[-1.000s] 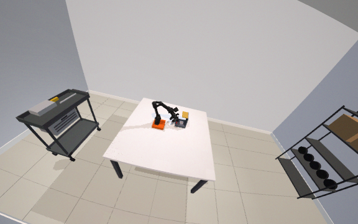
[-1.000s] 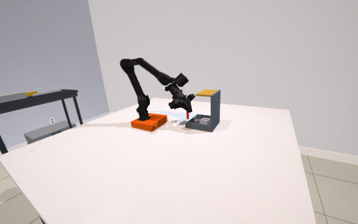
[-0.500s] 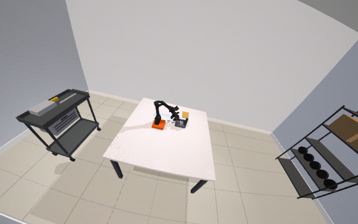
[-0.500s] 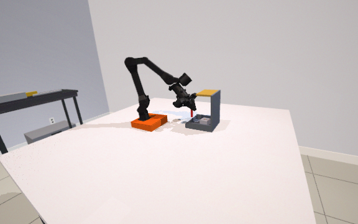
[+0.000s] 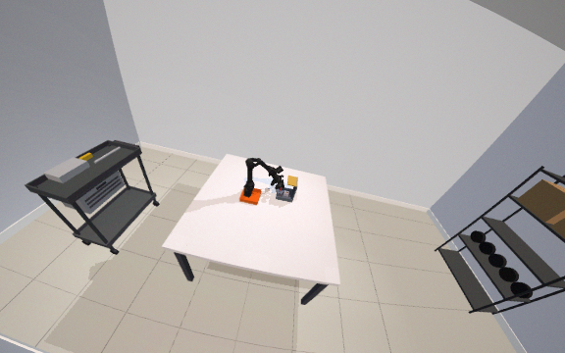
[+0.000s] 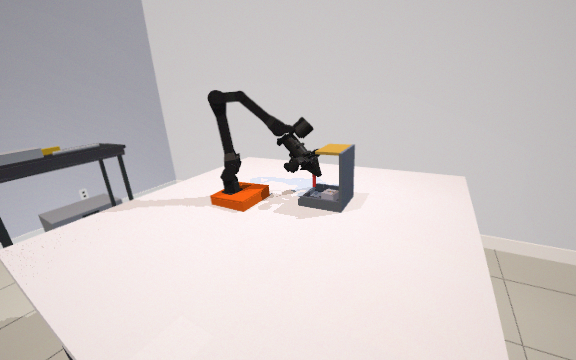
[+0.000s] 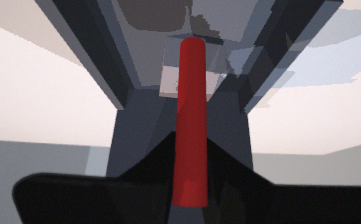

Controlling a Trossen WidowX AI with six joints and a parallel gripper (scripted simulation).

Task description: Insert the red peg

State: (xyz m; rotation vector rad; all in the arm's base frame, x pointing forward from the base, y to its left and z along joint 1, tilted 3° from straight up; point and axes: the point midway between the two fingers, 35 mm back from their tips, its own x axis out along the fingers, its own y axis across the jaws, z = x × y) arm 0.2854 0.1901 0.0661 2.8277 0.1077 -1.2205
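The box wall is 110 mm ahead of my gripper tip, 10 mm to the left of it and 10 mm above it. The rest, counted from my gripper tip: yellow roof 60 mm ahead, 10 mm to the left, 110 mm above; red peg 30 mm behind, 10 mm below.
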